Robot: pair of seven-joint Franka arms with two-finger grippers.
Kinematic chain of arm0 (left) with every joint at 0, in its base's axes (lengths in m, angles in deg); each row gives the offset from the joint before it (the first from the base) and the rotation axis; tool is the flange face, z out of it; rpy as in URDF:
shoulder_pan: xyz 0 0 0.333 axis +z
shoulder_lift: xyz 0 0 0 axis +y
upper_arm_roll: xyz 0 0 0.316 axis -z
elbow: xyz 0.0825 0 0 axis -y
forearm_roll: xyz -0.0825 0 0.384 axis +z
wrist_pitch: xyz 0 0 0 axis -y
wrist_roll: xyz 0.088 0 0 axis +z
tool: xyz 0 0 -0.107 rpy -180 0 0
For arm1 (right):
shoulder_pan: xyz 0 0 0.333 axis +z
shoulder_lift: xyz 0 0 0 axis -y
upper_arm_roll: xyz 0 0 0.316 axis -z
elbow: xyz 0.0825 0 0 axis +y
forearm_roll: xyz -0.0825 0 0.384 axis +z
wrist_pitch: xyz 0 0 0 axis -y
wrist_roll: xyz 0.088 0 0 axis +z
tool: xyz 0 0 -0.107 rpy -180 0 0
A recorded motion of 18 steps. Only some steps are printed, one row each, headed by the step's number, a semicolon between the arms.
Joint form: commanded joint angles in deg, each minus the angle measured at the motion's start. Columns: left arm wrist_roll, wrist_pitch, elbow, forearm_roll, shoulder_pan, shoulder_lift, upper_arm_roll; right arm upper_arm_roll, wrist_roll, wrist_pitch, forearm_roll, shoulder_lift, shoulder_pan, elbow.
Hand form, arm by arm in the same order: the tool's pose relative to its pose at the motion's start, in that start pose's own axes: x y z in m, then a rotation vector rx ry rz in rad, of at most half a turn. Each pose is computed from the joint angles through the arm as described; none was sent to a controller.
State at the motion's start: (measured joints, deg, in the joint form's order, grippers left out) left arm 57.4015 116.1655 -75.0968 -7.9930 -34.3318 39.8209 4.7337; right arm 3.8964 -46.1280 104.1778 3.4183 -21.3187 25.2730 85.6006
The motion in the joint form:
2: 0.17 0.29 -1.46 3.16 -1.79 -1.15 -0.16; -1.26 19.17 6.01 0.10 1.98 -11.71 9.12
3: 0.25 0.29 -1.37 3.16 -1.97 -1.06 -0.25; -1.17 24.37 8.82 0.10 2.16 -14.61 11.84
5: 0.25 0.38 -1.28 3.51 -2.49 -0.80 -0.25; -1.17 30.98 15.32 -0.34 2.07 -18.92 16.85
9: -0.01 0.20 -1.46 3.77 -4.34 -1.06 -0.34; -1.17 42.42 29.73 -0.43 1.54 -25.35 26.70
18: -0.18 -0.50 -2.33 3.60 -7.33 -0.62 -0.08; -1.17 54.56 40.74 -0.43 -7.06 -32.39 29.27
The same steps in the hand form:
2: -0.0190 0.0049 0.0006 0.0322 0.0414 0.0508; 0.0718 0.1029 0.0410 0.0077 -0.0223 -0.1434
3: -0.0200 0.0057 0.0014 0.0328 0.0420 0.0512; 0.0890 0.1331 0.0564 0.0131 -0.0170 -0.1795
5: -0.0250 0.0086 0.0049 0.0378 0.0449 0.0624; 0.1109 0.1788 0.0875 0.0194 0.0104 -0.2183
9: -0.0458 0.0175 0.0074 0.0458 0.0455 0.1000; 0.1287 0.2522 0.1475 0.0321 0.0840 -0.2983
18: -0.0833 0.0278 0.0278 0.0804 0.0191 0.1537; 0.1532 0.3261 0.2401 0.0106 0.0872 -0.3831

